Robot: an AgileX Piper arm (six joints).
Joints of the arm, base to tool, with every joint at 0 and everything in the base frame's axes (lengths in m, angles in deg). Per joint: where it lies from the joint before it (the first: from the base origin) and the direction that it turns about. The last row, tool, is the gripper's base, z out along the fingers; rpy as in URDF.
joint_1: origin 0 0 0.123 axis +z
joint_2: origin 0 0 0 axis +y
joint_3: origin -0.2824 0 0.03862 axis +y
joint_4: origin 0.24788 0 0.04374 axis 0.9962 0 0.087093
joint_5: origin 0 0 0 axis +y
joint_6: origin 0.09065 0 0.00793 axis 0.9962 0 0.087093
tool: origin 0 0 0 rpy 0 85.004 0
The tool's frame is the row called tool.
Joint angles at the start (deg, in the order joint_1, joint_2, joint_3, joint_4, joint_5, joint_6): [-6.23 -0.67 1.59 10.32 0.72 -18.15]
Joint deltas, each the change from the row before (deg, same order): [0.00 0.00 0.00 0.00 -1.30 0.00]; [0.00 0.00 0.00 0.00 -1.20 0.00]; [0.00 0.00 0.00 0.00 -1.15 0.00]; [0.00 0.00 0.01 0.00 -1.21 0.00]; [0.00 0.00 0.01 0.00 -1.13 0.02]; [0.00 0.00 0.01 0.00 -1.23 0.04]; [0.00 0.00 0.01 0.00 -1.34 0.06]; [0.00 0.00 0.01 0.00 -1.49 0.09]
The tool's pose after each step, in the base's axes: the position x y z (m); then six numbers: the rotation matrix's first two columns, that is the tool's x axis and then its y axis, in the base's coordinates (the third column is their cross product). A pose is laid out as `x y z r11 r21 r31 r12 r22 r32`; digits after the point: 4 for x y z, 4 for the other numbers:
0.0561 -0.0063 0.2054 0.0648 -0.1441 -0.9874 0.1203 0.9834 -0.1356
0.0559 -0.0066 0.2073 0.0844 -0.1463 -0.9856 0.1267 0.9827 -0.1351
0.0556 -0.0069 0.2091 0.1033 -0.1485 -0.9835 0.1329 0.9820 -0.1344
0.0553 -0.0072 0.2109 0.1229 -0.1509 -0.9809 0.1393 0.9812 -0.1335
0.0550 -0.0075 0.2126 0.1411 -0.1528 -0.9781 0.1453 0.9805 -0.1322
0.0547 -0.0078 0.2144 0.1610 -0.1547 -0.9748 0.1517 0.9798 -0.1304
0.0542 -0.0082 0.2164 0.1826 -0.1565 -0.9707 0.1585 0.9790 -0.1280
0.0537 -0.0085 0.2186 0.2066 -0.1582 -0.9655 0.1660 0.9782 -0.1248

